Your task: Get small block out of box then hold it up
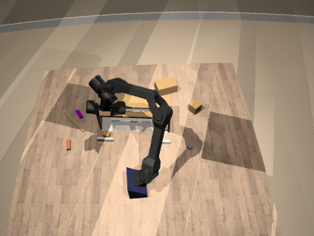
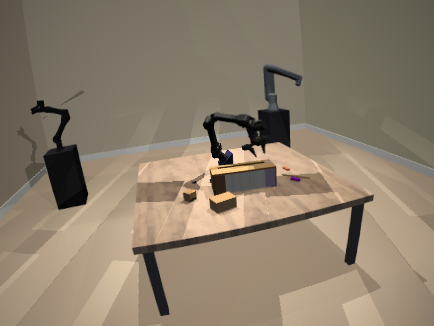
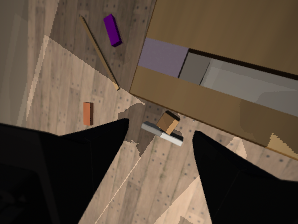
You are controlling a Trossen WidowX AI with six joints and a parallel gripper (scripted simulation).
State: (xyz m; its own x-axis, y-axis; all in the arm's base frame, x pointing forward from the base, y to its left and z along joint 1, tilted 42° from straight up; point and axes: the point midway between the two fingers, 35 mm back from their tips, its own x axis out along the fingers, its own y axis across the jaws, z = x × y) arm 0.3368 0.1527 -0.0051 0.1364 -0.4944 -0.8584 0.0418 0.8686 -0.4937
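Now: the small tan block 140 mm below my gripper tip, 30 mm behind it and 10 mm to the left of it. Round my gripper tip: thin wooden stick 200 mm to the left, 150 mm below, 100 mm ahead; then purple piece 170 mm to the left, 150 mm below, 150 mm ahead; then box 150 mm to the right, 90 mm below, 20 mm ahead.
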